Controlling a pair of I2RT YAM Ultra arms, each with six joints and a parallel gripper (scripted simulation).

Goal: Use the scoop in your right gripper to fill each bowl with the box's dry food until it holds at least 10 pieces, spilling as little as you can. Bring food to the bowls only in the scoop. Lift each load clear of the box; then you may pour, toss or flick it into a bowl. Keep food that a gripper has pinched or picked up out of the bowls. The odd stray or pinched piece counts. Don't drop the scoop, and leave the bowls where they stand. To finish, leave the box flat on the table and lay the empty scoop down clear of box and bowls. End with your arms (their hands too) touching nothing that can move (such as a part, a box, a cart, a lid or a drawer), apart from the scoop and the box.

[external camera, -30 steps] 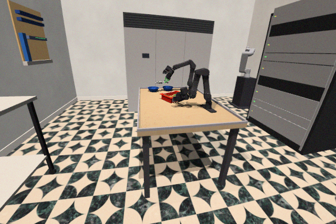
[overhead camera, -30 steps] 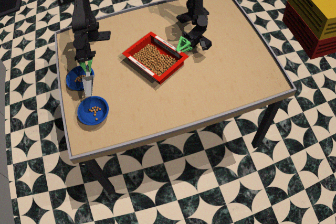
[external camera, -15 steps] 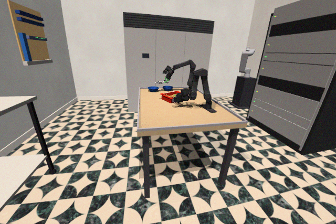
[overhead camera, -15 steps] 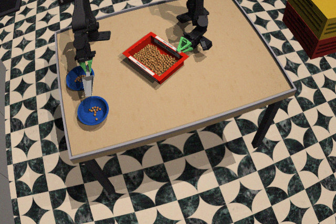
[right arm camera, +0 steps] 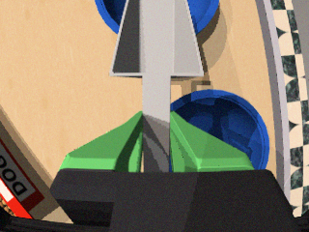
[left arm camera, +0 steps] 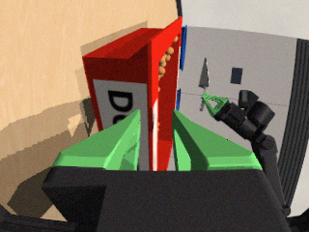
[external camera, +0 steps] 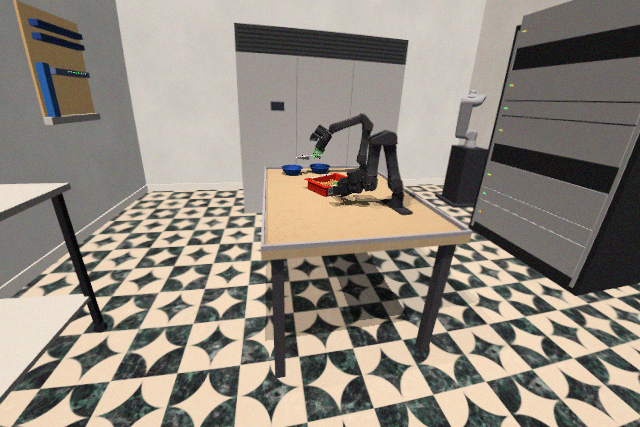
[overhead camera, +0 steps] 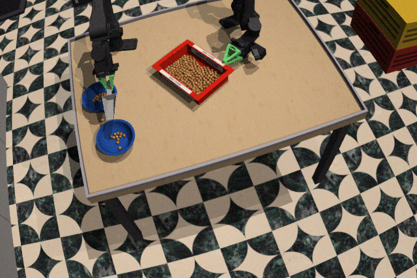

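My right gripper is now 5 cm short of the grey metal scoop and 1 cm above it.
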